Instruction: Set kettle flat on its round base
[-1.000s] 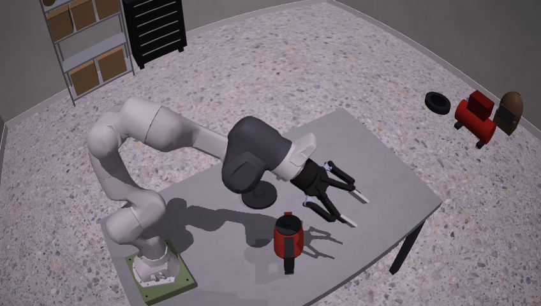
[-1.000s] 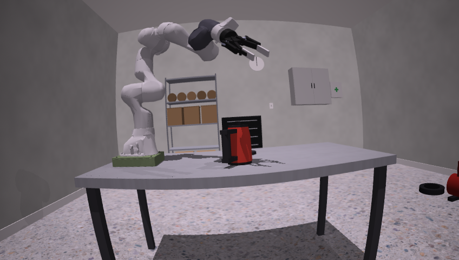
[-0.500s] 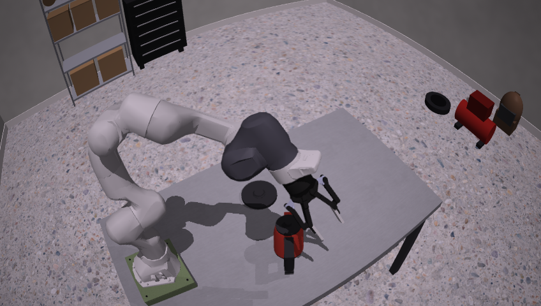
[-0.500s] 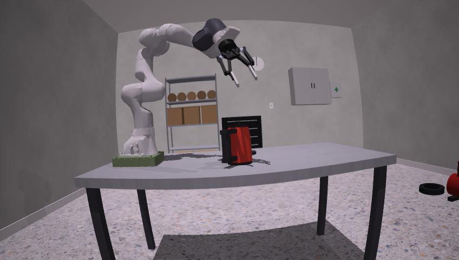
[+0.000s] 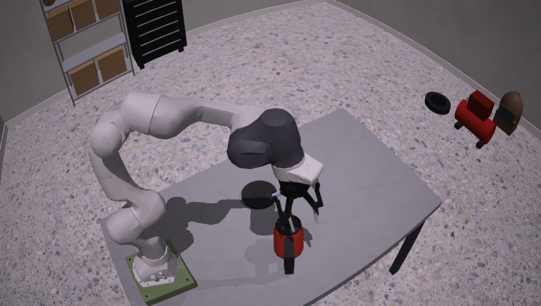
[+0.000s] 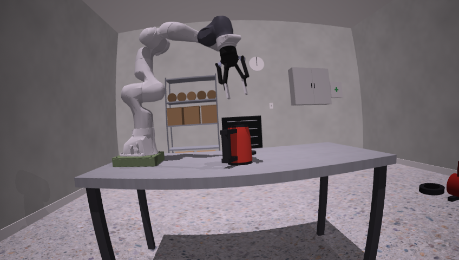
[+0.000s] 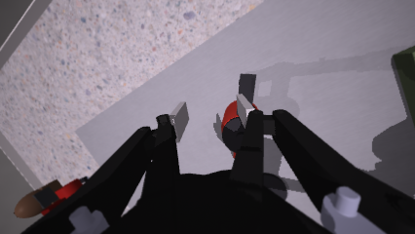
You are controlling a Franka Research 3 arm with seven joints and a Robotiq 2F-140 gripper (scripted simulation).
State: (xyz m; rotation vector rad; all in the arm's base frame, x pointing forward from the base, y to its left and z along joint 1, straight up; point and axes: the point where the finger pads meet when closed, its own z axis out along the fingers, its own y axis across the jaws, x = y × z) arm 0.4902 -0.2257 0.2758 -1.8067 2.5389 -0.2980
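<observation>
My hand is 10 mm past the red kettle, 70 mm to the right of it and 230 mm above it. The rest, counted from my hand: black round base 40 mm ahead, 400 mm to the left, 310 mm below.
</observation>
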